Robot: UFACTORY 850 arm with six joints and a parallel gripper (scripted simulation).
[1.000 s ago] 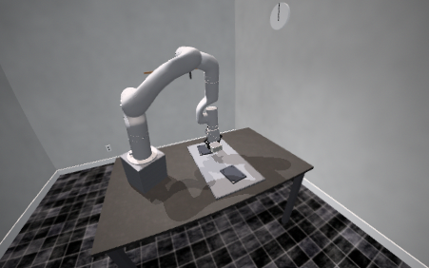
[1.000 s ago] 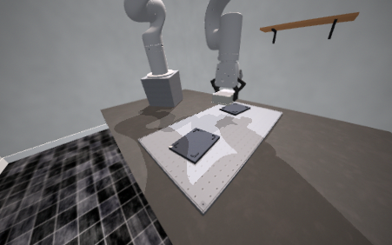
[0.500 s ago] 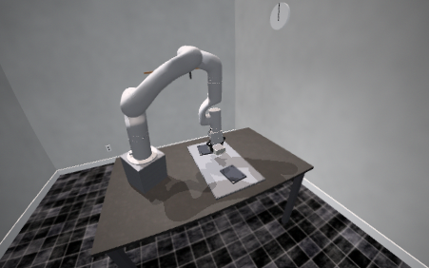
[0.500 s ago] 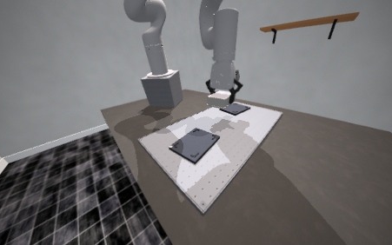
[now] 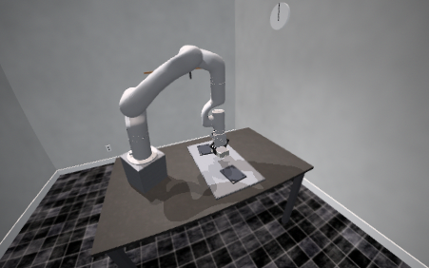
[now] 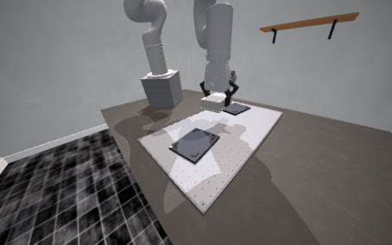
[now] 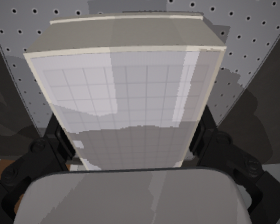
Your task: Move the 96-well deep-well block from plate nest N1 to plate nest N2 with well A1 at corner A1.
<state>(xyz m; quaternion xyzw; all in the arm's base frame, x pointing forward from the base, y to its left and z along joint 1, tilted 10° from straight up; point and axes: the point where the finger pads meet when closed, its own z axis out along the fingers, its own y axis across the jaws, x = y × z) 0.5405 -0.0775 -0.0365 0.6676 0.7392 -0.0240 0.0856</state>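
Right now my hand is 20 mm short of the nest, 160 mm to the left of it and 110 mm above it. From my hand the other things lie so: white deep-well block (right at my hand).
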